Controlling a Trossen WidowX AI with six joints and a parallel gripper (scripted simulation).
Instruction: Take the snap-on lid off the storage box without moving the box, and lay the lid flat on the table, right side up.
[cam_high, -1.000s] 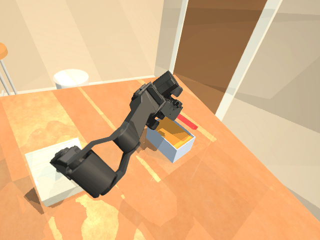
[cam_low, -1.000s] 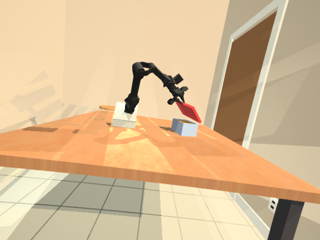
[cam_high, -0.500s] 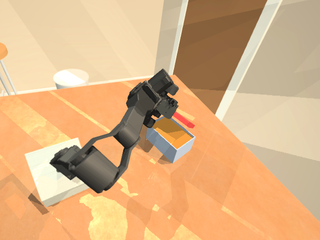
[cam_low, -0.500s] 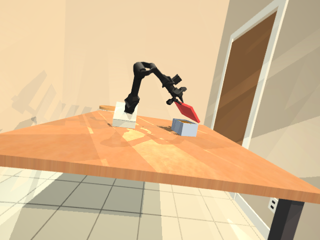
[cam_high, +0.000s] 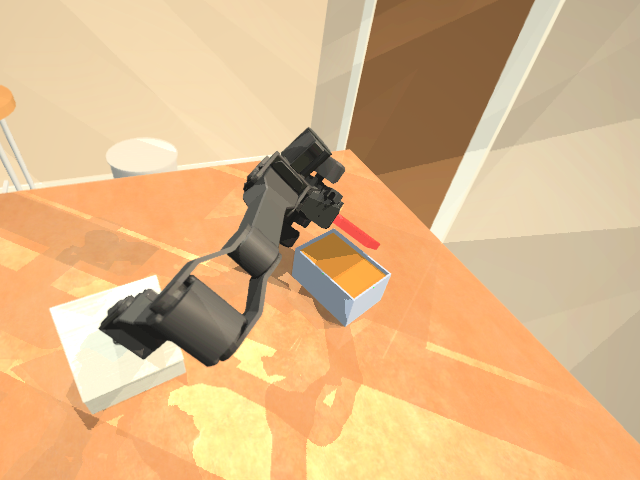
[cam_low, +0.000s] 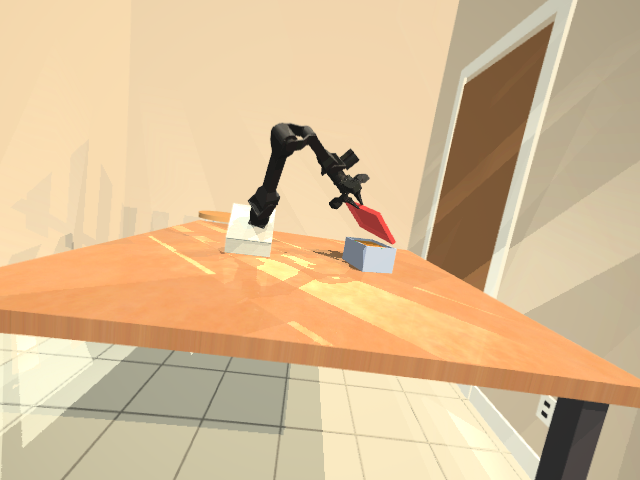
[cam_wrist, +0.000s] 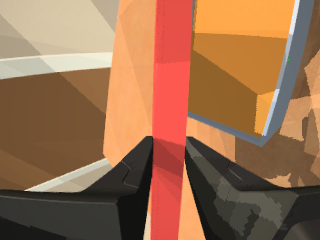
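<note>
My gripper tip is 5 cm short of the lid, 4 cm to the right of it and 5 cm above it. From my gripper tip the other things lie so: storage box: 6 cm ahead, 3 cm to the right, 18 cm below.
</note>
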